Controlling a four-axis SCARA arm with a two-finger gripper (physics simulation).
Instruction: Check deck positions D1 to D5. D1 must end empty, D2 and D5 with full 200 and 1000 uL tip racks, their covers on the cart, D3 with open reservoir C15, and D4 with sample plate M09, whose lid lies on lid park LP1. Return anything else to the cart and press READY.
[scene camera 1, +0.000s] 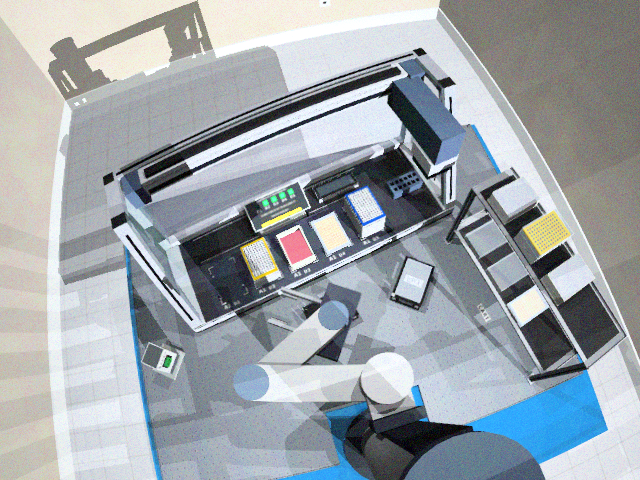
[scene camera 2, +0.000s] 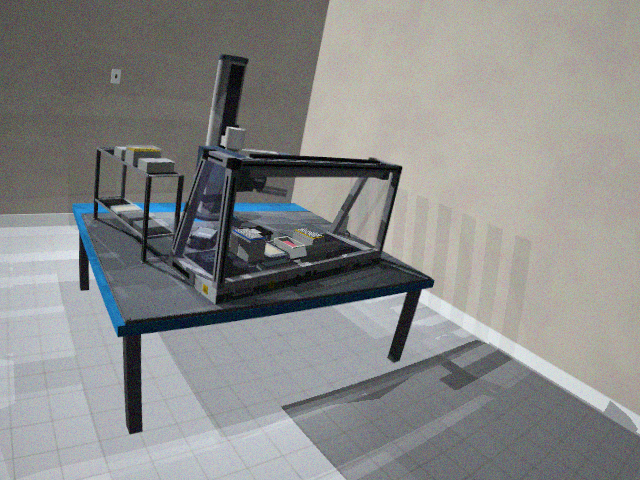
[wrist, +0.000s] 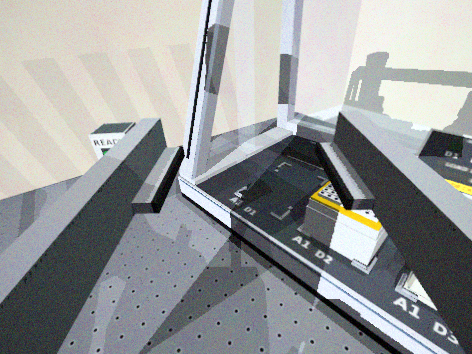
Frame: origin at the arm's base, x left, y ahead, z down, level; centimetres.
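Seen in the pictures: gripper, fingertip midpoint: (scene camera 1: 275, 304) (scene camera 2: 287, 193) (wrist: 248, 133).
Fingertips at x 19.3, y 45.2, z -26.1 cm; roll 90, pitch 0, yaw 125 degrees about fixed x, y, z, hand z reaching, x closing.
Note:
Offsets run from my fingertips to a thing's top centre. "*": to the spot under its first point.
My gripper (scene camera 1: 275, 306) (scene camera 2: 285, 191) (wrist: 248, 133) is shut to its narrow stand, a gap between its fingers and nothing in it. It hangs in front of the deck, right of the READY box @[dx +42.5, dy -3.1, dz +11.8 cm] (scene camera 1: 159, 357) (wrist: 111, 132). D1 @[* dx +15.3, dy +19.4, dz +20.0 cm] (scene camera 1: 227, 276) (wrist: 255, 192) is bare. A yellow-rimmed tip rack @[dx +3.1, dy +20.2, dz +13.5 cm] (scene camera 1: 258, 258) (wrist: 322, 220) stands on D2, a red-filled open reservoir @[dx -9.0, dy +22.4, dz +16.9 cm] (scene camera 1: 296, 246) (scene camera 2: 289, 246) on D3, a cream plate @[dx -21.2, dy +24.8, dz +18.6 cm] (scene camera 1: 330, 233) on D4, and a blue-rimmed tip rack (scene camera 1: 365, 205) (scene camera 2: 249, 245) on D5. A pale lid @[dx -42.1, dy +1.5, dz +19.0 cm] (scene camera 1: 413, 279) lies on a black stand in front. Small labels are unreadable.
The cart @[dx -73.0, dy -13.1, dz -10.8 cm] (scene camera 1: 560, 374) (scene camera 2: 146, 217) carries white boxes, a yellow rack @[dx -71.7, dy -6.7, dz -17.2 cm] (scene camera 1: 546, 233) and flat pieces. The status panel @[* dx -7.8, dy +38.1, dz +12.3 cm] (scene camera 1: 279, 198) shows several green lights. The enclosure post (wrist: 202, 105) rises beyond the fingers. The arm partly hides a dark stand. A blue-grey holder @[* dx -50.4, dy +34.4, dz +16.6 cm] (scene camera 1: 404, 183) stands rear right.

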